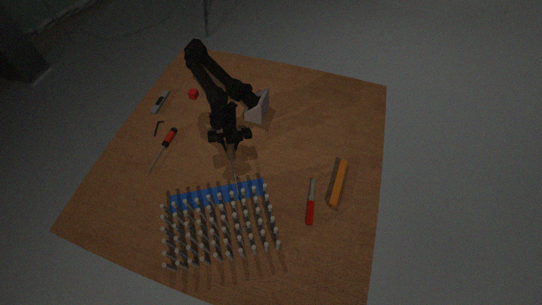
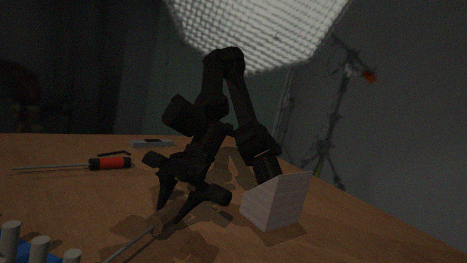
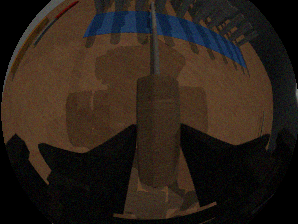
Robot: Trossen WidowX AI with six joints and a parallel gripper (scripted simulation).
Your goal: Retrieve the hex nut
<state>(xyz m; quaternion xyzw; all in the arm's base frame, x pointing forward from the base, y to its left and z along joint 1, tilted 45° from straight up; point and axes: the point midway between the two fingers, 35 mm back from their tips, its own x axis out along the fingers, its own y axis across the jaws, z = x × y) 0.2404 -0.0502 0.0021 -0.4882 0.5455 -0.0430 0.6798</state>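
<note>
Right now the blue taped strip is 200 mm ahead of my gripper tip, 10 mm to the left of it and 30 mm below it. Also, from my gripper tip: black hex key (70 mm behind, 420 mm to the right, 30 mm below); red-and-grey tool (120 mm ahead, 390 mm to the left, 30 mm below); red cube (300 mm behind, 330 mm to the right, 10 mm below).
</note>
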